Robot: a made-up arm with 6 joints.
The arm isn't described. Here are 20 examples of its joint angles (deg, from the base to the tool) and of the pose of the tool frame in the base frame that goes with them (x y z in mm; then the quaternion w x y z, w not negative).
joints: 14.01 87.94 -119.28 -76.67 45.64 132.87
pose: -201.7 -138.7 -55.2 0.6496 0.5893 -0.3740 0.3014
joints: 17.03 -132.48 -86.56 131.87 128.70 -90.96
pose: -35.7 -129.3 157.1 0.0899 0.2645 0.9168 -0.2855
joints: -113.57 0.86 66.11 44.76 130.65 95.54
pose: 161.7 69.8 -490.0 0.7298 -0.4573 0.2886 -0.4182
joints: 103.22 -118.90 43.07 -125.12 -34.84 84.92
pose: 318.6 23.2 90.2 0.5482 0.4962 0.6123 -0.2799
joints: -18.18 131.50 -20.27 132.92 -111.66 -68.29
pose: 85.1 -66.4 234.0 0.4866 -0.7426 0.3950 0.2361
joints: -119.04 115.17 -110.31 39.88 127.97 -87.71
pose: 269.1 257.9 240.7 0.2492 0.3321 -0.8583 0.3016
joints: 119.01 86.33 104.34 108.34 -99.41 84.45
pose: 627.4 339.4 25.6 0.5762 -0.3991 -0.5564 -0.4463
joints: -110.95 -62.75 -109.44 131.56 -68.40 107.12
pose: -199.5 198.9 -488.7 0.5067 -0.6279 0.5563 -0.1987
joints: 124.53 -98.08 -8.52 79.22 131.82 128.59
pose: -619.8 85.9 -63.7 0.8901 -0.1117 0.0826 0.4340
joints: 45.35 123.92 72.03 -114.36 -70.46 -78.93
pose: 229.3 -174.4 77.3 0.2491 0.2117 0.1977 -0.9242
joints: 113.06 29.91 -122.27 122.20 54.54 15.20
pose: 593.4 -40.5 -65.7 0.7479 -0.4187 -0.0700 -0.5103
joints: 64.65 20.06 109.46 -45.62 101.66 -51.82
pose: 118.8 119.9 196.4 0.0900 -0.0793 0.9884 0.0929
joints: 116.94 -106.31 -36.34 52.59 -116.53 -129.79
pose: -402.2 -276.7 -150.9 0.2295 -0.9283 -0.2800 0.0851
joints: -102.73 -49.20 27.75 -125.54 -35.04 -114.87
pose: -173.0 177.4 58.5 0.6831 -0.6261 0.3426 0.1551
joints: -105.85 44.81 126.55 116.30 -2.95 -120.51
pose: 223.5 -94.3 -124.7 0.4917 0.3026 -0.7596 0.2994
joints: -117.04 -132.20 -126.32 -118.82 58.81 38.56
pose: -71.9 -271.9 -107.2 0.2079 -0.8161 -0.2497 0.4780
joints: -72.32 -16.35 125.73 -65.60 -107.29 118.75
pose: -95.2 78.0 383.2 0.0317 -0.2921 0.6524 0.6985
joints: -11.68 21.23 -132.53 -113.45 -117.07 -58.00
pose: 167.5 42.3 -79.0 0.5972 0.0421 -0.8009 0.0112
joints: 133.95 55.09 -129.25 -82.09 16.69 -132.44
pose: 233.1 88.7 -175.2 0.3981 -0.7697 -0.2322 -0.4417
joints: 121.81 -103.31 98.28 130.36 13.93 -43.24
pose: -21.0 201.5 39.3 0.1413 -0.6496 -0.7158 -0.2138
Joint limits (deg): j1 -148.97..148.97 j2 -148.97..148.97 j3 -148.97..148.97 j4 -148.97..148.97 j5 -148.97..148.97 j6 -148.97..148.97
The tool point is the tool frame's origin. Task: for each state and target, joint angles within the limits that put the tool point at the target. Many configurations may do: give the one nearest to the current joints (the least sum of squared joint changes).
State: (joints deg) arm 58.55 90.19 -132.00 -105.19 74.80 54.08
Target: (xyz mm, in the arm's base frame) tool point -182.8 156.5 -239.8
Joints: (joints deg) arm 72.64 103.70 -139.64 -97.17 68.49 59.01
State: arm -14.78 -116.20 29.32 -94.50 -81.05 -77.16
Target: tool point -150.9 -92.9 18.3
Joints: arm -3.02 -143.22 9.56 -107.04 -110.63 -24.31
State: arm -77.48 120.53 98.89 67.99 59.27 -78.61
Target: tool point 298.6 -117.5 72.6
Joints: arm -72.11 107.46 83.91 57.43 55.99 -44.33
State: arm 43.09 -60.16 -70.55 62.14 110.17 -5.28
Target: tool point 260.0 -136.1 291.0
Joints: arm 86.79 -11.02 -58.43 66.41 102.96 -19.74
